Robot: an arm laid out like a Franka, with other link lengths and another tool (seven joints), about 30 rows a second.
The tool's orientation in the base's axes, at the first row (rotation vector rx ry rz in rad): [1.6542 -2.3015 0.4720]
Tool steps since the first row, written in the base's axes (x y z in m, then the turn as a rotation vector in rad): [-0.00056 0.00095 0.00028 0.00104 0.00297 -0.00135]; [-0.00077 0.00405 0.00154 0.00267 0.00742 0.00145]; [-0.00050 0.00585 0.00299 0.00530 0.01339 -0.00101]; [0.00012 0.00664 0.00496 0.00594 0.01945 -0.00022]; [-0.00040 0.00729 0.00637 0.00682 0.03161 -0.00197]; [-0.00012 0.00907 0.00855 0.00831 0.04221 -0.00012]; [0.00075 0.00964 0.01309 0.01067 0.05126 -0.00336]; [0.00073 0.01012 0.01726 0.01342 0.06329 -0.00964]
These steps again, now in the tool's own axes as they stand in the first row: [-0.00053 0.00078 -0.00063 -0.00342 0.00003 -0.00002]; [-0.00264 0.00177 -0.00305 -0.00666 -0.00049 -0.00444]; [-0.00370 0.00189 -0.00512 -0.01361 -0.00096 -0.00472]; [-0.00379 0.00133 -0.00725 -0.01872 0.00014 -0.00795]; [-0.00362 0.00186 -0.00879 -0.03018 0.00309 -0.01138]; [-0.00438 0.00189 -0.01152 -0.03905 0.00462 -0.01746]; [-0.00334 0.00076 -0.01591 -0.04888 0.00540 -0.01829]; [-0.00208 0.00048 -0.01991 -0.06261 0.00701 -0.01759]
